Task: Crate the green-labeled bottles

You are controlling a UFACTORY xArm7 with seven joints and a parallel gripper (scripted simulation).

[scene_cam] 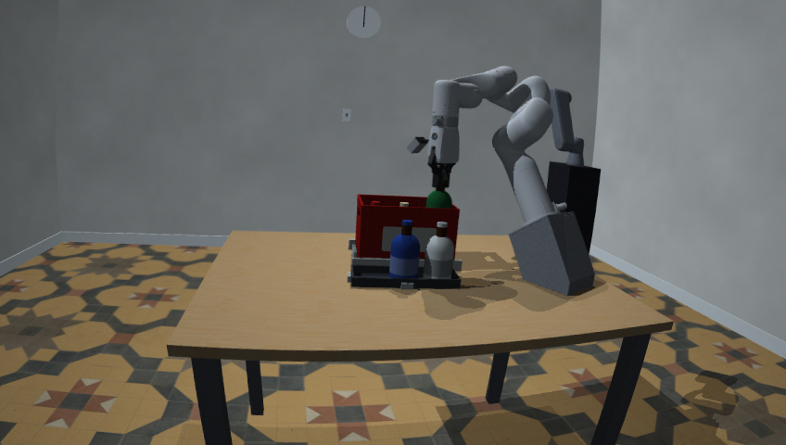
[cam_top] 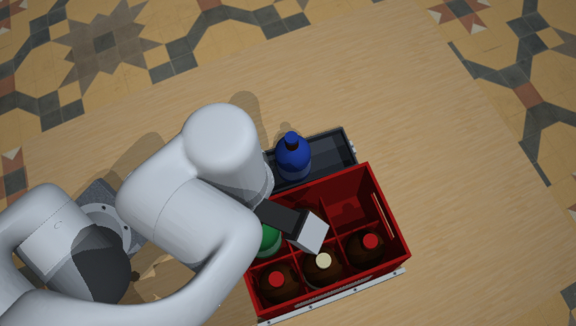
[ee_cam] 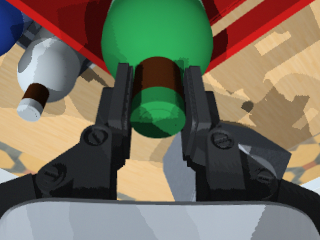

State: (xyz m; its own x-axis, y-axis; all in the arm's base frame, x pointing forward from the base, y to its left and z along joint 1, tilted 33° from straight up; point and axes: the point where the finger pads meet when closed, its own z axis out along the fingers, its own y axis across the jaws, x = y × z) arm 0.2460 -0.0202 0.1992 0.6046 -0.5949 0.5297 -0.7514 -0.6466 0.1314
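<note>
My hand is 7 cm above the green bottle. Also, from my hand: white bottle 4 cm ahead, 16 cm to the left, 16 cm below; then red crate 8 cm ahead, 5 cm to the right, 16 cm below; then blue bottle 13 cm ahead, 14 cm to the left, 16 cm below.
</note>
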